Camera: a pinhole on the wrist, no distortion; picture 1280 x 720 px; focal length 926.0 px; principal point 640.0 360.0 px. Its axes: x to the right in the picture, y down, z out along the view. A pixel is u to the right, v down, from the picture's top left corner.
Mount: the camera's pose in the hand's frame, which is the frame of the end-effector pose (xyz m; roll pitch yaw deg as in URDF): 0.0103 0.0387 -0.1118 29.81 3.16 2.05
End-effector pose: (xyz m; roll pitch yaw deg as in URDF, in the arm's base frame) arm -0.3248 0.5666 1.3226 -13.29 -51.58 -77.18
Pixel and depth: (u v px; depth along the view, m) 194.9 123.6 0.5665
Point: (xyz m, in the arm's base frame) -0.7108 0.9430 1.3960
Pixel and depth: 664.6 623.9 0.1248
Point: -0.3132 0.5648 1.3468
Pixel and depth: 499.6 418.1 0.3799
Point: -0.4444 0.7595 1.4643
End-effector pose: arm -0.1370 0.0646 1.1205 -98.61 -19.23 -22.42
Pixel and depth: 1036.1 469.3 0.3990
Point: 0.1208 0.2414 1.2579
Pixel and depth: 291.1 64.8 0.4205
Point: -0.2303 0.3586 1.3257
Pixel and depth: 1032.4 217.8 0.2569
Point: -0.0113 0.1231 1.2642
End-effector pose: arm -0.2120 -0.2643 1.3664 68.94 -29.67 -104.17
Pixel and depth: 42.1 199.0 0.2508
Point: -0.3228 -0.1601 1.2240
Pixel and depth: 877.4 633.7 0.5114
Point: -0.6290 -0.2793 1.5135
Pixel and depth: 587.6 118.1 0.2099
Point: -0.3044 -0.2981 1.2943
